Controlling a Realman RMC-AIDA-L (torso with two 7-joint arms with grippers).
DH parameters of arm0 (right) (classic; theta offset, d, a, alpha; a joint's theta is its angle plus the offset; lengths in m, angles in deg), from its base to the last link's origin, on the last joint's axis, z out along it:
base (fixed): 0 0 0 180
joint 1: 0 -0.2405 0 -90
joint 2: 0 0 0 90
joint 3: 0 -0.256 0 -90
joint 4: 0 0 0 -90
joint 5: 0 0.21 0 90
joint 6: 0 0 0 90
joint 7: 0 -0.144 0 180
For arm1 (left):
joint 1: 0 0.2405 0 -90
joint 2: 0 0 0 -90
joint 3: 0 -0.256 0 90
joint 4: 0 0 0 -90
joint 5: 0 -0.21 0 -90
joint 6: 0 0 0 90
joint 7: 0 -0.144 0 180
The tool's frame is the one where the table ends.
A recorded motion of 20 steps. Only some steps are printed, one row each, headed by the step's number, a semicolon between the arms.
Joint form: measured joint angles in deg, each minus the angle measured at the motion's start. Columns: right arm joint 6, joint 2, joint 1, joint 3, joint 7, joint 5, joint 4; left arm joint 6, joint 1, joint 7, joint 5, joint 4, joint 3, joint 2.
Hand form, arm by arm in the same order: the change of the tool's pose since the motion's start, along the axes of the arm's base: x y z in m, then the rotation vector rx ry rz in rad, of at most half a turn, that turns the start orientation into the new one. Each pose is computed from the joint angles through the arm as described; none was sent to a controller.
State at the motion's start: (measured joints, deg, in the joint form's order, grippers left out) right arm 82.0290 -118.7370 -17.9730 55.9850 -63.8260 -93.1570 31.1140; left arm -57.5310 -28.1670 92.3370 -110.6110 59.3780 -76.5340 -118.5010
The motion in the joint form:
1: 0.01 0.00 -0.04 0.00 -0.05 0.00 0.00; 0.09 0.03 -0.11 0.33 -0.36 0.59 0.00
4: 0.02 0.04 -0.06 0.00 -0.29 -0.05 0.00; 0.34 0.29 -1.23 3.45 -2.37 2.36 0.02
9: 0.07 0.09 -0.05 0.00 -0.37 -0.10 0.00; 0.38 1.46 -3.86 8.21 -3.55 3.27 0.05
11: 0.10 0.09 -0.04 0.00 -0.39 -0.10 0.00; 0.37 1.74 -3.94 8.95 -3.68 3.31 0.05
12: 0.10 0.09 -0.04 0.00 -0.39 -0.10 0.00; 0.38 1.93 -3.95 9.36 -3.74 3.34 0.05
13: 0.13 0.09 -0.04 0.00 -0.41 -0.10 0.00; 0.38 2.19 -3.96 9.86 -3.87 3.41 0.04
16: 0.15 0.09 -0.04 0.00 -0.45 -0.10 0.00; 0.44 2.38 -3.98 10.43 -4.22 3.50 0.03
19: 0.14 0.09 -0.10 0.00 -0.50 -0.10 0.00; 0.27 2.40 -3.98 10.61 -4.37 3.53 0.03
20: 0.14 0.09 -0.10 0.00 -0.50 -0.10 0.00; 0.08 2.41 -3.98 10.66 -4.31 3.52 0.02
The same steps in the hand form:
1: -0.0002 0.0002 0.0000 -0.0004 0.0005 0.0001; -0.0019 0.0008 0.0015 0.0070 -0.0088 0.0098
4: -0.0001 0.0003 0.0002 -0.0027 0.0013 -0.0025; -0.0082 0.0017 0.0049 0.0257 -0.0651 0.0466
9: 0.0001 0.0001 0.0004 -0.0041 0.0011 -0.0031; -0.0129 -0.0007 0.0085 0.0482 -0.1296 0.0589
11: 0.0001 0.0000 0.0004 -0.0044 0.0016 -0.0032; -0.0140 -0.0016 0.0088 0.0502 -0.1418 0.0658
12: 0.0001 0.0000 0.0004 -0.0044 0.0016 -0.0032; -0.0147 -0.0021 0.0091 0.0517 -0.1489 0.0706
13: 0.0001 0.0000 0.0004 -0.0048 0.0021 -0.0032; -0.0161 -0.0030 0.0093 0.0534 -0.1580 0.0781
16: 0.0000 -0.0001 0.0005 -0.0053 0.0026 -0.0035; -0.0179 -0.0037 0.0092 0.0548 -0.1682 0.0883
19: -0.0002 0.0003 0.0004 -0.0056 0.0029 -0.0032; -0.0181 -0.0042 0.0089 0.0518 -0.1721 0.0905
20: -0.0002 0.0003 0.0004 -0.0056 0.0029 -0.0032; -0.0176 -0.0045 0.0088 0.0491 -0.1736 0.0887

